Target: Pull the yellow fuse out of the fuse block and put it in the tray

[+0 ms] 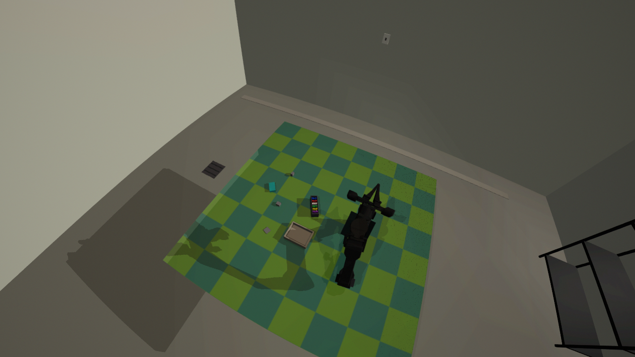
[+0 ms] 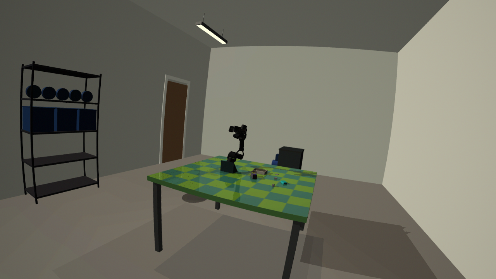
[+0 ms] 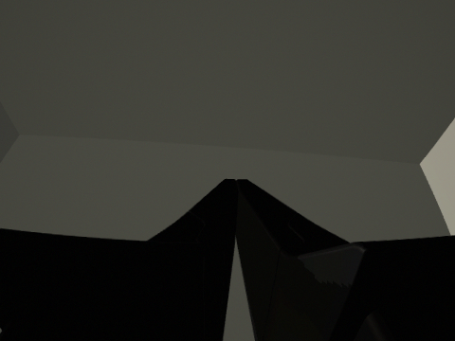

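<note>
My gripper tip is now 43 cm above the yellow fuse, 24 cm short of it and 4 cm to the left of it. The rest, counted from my gripper tip: purple fuse: 43 cm below, 23 cm ahead, 2 cm to the right; white fuse: 43 cm below, 25 cm ahead, 7 cm to the right; green fuse: 43 cm below, 25 cm ahead, 6 cm to the right.
</note>
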